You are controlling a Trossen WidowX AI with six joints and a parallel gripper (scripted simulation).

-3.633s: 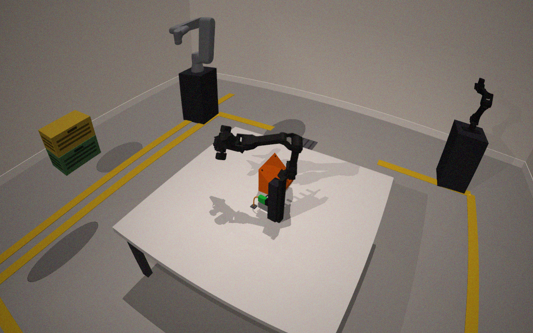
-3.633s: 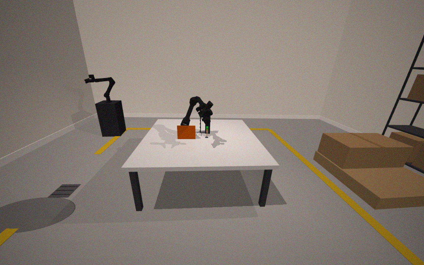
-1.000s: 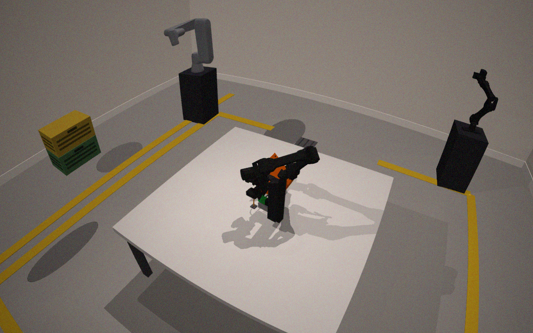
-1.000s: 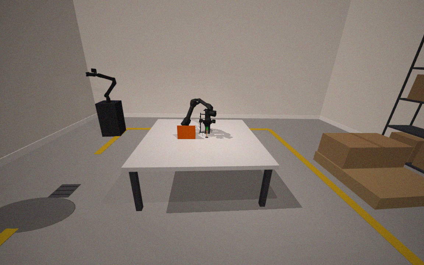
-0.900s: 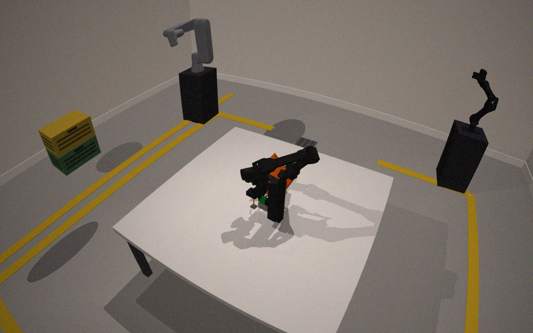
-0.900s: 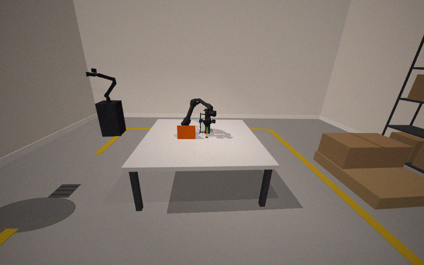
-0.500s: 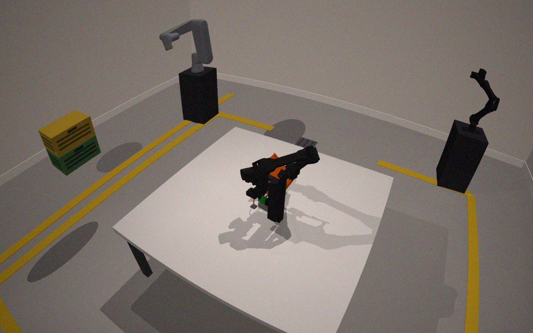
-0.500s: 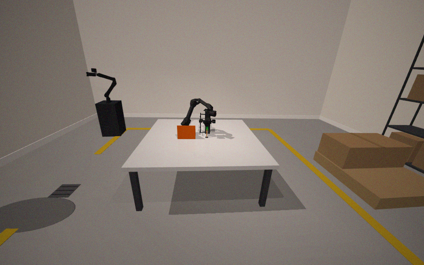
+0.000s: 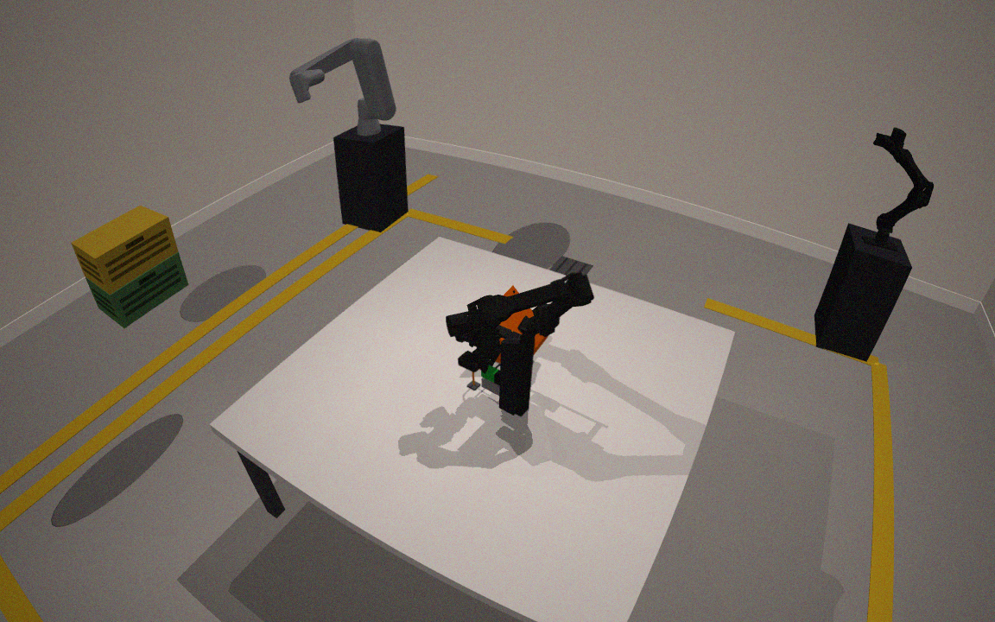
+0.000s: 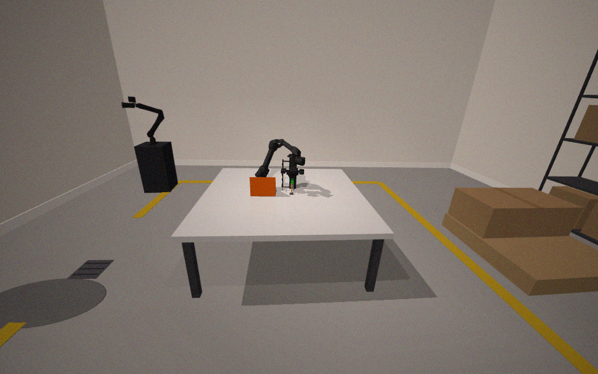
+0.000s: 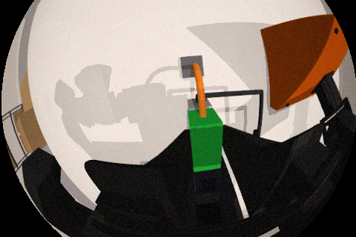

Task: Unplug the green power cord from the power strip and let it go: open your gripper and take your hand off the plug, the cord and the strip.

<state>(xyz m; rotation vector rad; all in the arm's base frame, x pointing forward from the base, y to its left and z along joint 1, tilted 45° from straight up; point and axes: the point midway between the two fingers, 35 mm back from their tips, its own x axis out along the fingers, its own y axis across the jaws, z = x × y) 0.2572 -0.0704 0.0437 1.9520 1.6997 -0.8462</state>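
The green plug lies 3 cm to the left of my gripper tip.
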